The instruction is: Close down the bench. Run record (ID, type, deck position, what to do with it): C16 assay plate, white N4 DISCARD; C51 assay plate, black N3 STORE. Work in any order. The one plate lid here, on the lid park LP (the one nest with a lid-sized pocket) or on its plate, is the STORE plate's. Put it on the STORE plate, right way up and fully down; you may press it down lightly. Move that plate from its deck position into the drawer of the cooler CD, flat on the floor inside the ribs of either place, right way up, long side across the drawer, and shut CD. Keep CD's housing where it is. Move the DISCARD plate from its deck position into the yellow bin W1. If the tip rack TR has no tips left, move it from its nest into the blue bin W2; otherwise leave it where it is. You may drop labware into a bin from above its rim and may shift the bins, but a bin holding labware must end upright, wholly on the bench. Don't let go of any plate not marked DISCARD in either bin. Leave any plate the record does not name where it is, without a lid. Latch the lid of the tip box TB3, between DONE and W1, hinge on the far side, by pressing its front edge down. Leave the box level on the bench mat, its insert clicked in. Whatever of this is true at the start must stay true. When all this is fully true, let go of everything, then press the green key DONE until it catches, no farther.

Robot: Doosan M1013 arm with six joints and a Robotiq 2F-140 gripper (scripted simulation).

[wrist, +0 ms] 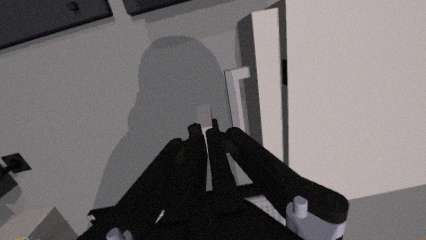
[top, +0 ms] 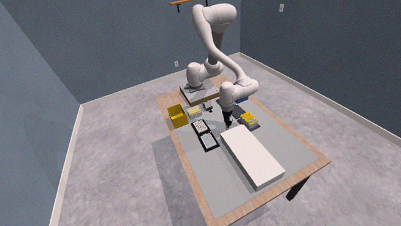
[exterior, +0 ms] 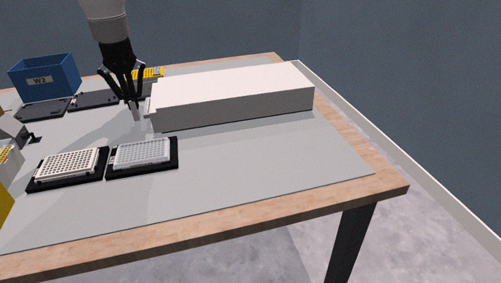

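The white plate lies 120 mm behind my hand, 200 mm to the right of it and 20 mm below it. From my hand the other things lie so: grey plate lid: 140 mm ahead, 10 mm to the left, 10 mm below; cooler drawer: 180 mm ahead, 20 mm to the left, 10 mm below; black plate: 140 mm ahead, 10 mm to the left, 20 mm below.
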